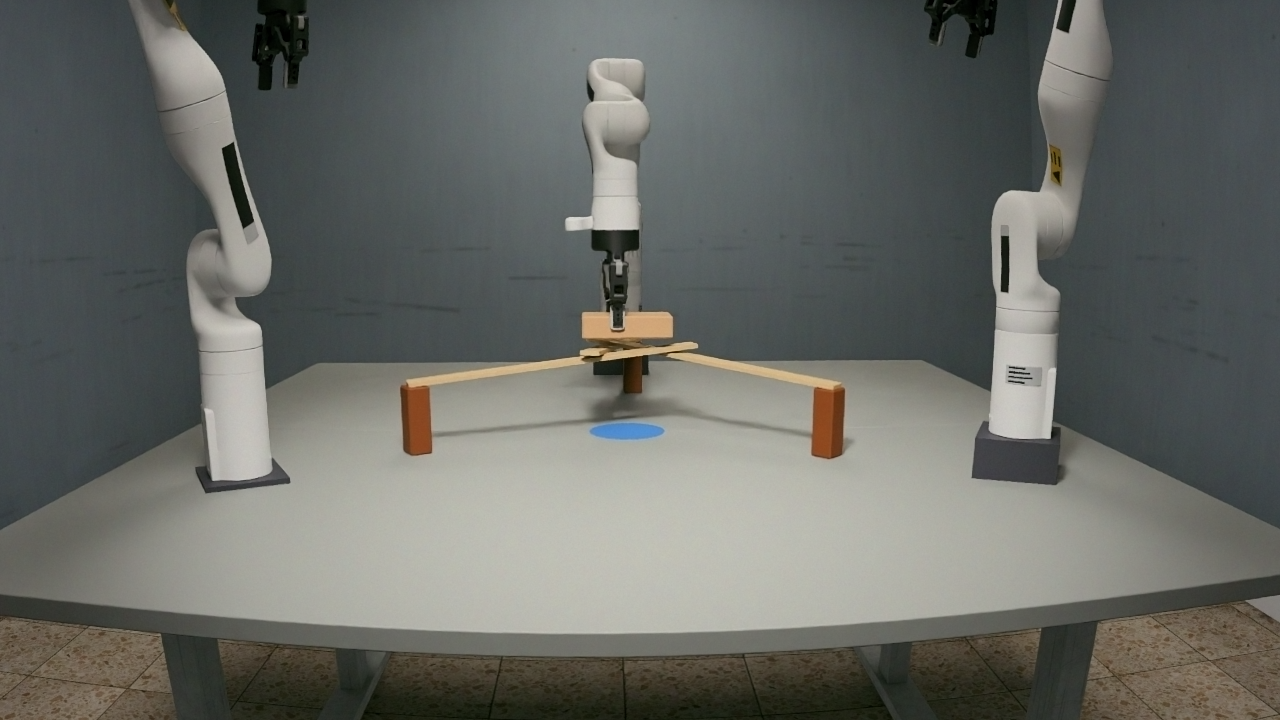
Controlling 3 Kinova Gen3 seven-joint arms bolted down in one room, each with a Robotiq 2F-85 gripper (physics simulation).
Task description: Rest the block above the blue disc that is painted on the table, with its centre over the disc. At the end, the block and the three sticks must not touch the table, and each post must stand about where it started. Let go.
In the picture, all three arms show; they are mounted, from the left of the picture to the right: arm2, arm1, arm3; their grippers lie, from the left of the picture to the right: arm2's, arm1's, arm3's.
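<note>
The orange-tan block is level over the crossing of the three sticks; whether it touches them is unclear. The arm1 gripper points down and is shut on the block, one finger on its near face, the other hidden. The left stick and right stick slope up from the left post and right post. The third stick shows partly, near the back post. The blue disc lies below the crossing. The arm2 gripper and arm3 gripper are open, high above the table.
The grey table carries the posts. Arm2's base stands at the left and arm3's base at the right. Arm1 rises behind the sticks. Dark walls stand behind and at both sides.
</note>
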